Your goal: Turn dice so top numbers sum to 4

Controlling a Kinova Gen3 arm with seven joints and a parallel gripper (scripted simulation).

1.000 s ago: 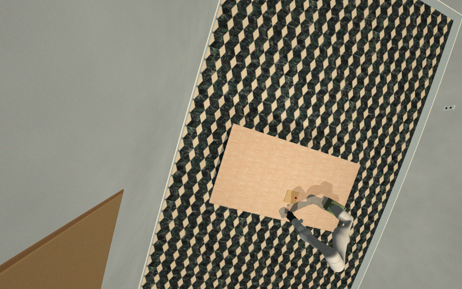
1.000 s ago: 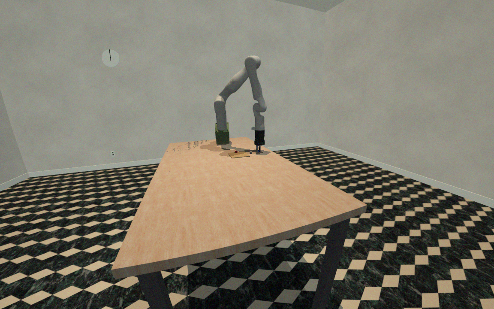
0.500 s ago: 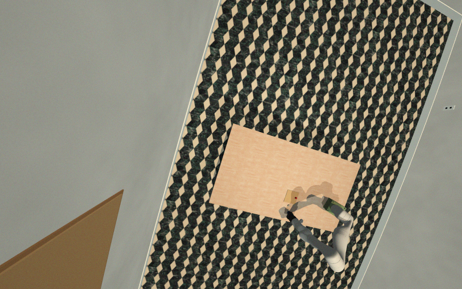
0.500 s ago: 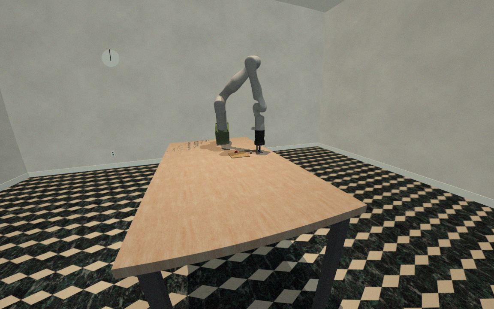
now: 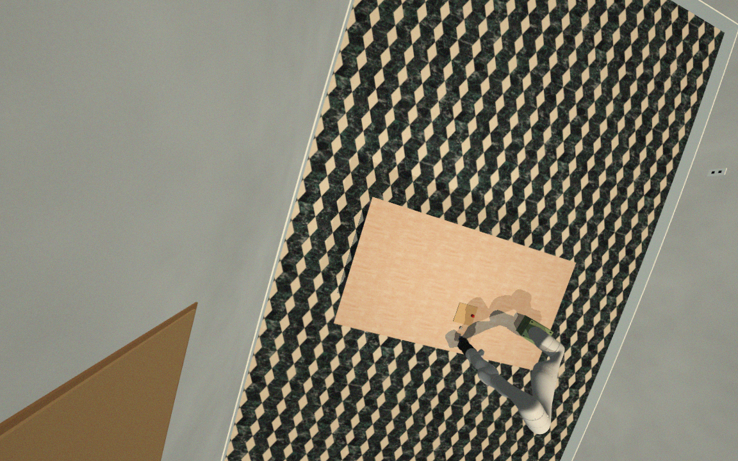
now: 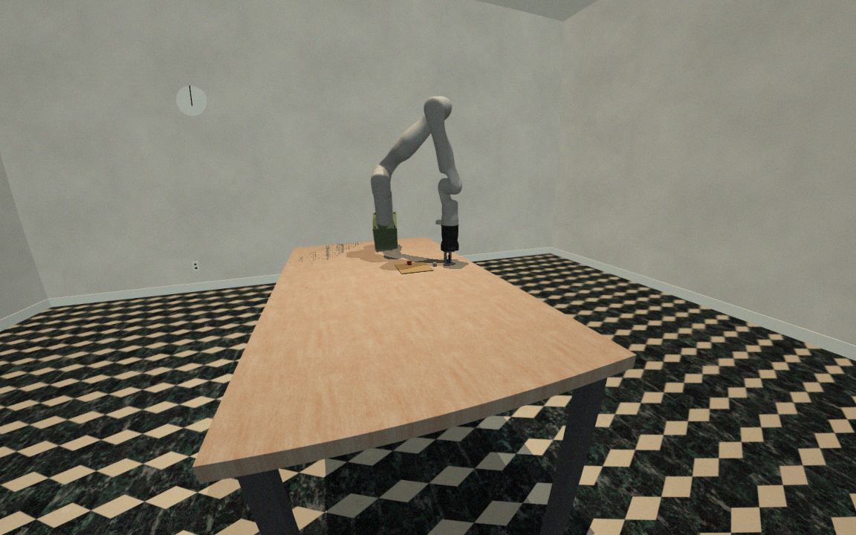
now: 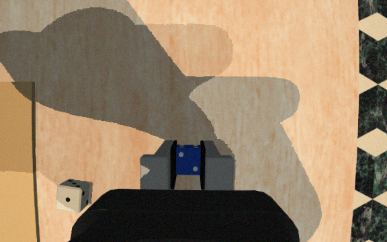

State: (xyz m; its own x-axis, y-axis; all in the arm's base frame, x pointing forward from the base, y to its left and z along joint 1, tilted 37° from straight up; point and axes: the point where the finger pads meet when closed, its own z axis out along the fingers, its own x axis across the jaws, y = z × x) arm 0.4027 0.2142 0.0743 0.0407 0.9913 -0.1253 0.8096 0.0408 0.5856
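My gripper is now 10 mm short of the tan mat, 170 mm to the left of it and 20 mm above it. Round my hand: blue die: 10 mm below; then red die: 30 mm behind, 180 mm to the right, 10 mm below; then white die: 20 mm ahead, 70 mm to the right, 10 mm below.
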